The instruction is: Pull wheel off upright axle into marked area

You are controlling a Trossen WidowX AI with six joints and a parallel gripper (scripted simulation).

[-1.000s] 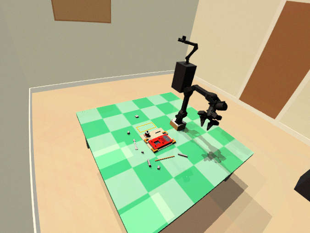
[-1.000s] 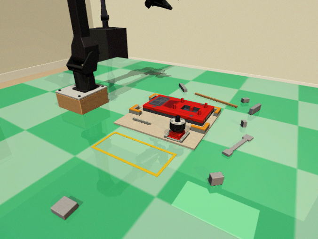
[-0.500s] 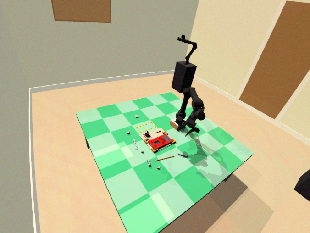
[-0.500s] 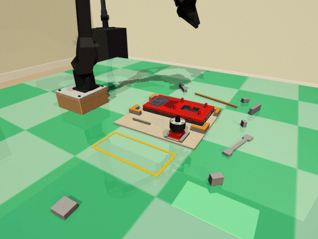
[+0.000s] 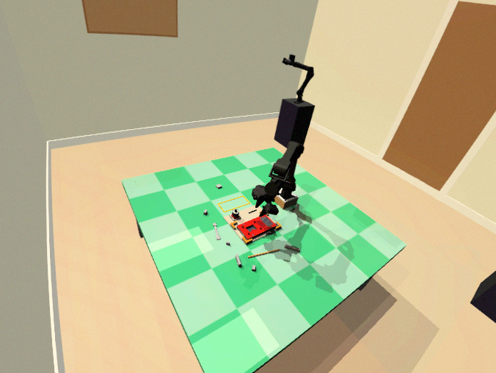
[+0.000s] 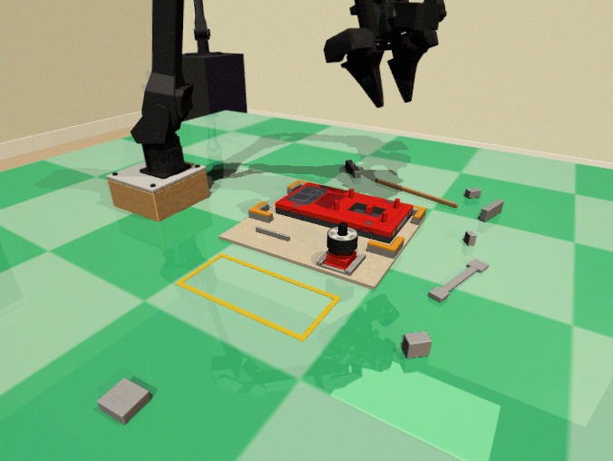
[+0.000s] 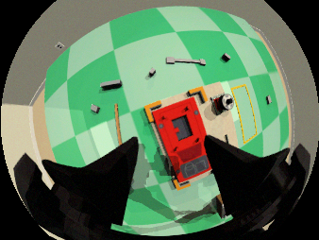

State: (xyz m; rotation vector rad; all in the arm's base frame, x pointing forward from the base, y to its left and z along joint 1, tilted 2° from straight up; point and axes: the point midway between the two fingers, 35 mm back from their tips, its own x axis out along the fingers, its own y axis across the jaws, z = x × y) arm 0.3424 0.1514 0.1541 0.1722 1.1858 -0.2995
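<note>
Now: the dark wheel 1 cm ahead of my gripper tip, 17 cm to the right of it and 14 cm below it. From my gripper tip the other things lie so: thin orange rod: 1 cm ahead, 12 cm to the left, 18 cm below.
</note>
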